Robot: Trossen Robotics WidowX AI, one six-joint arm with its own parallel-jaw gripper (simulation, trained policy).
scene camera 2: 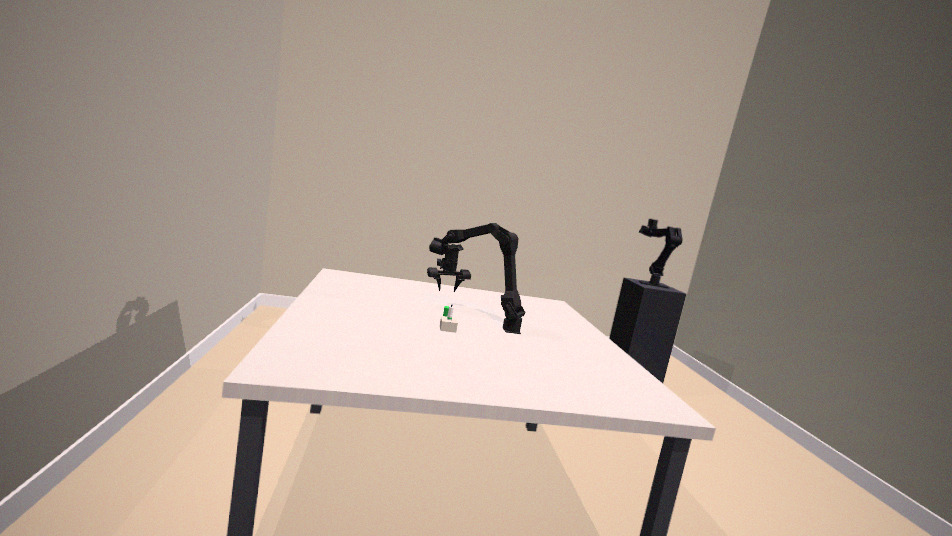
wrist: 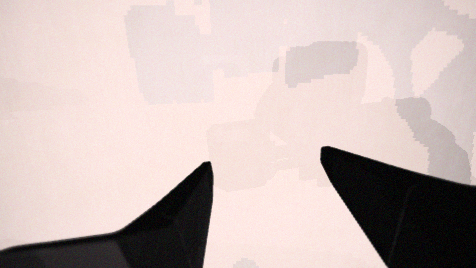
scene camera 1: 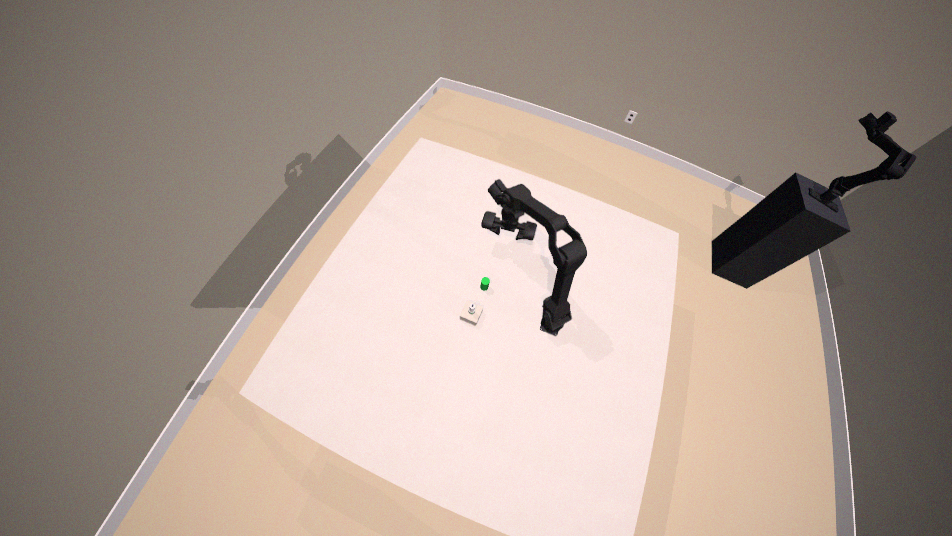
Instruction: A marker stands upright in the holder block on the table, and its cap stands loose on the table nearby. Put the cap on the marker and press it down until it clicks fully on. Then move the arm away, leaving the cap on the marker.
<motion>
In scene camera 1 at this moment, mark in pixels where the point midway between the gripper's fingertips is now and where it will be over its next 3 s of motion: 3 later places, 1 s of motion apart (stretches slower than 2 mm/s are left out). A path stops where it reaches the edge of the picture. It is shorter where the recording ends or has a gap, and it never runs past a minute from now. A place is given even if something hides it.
The gripper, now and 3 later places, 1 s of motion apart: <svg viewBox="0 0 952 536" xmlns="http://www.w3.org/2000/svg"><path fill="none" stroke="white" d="M507 236L491 251L485 270L487 285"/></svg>
</motion>
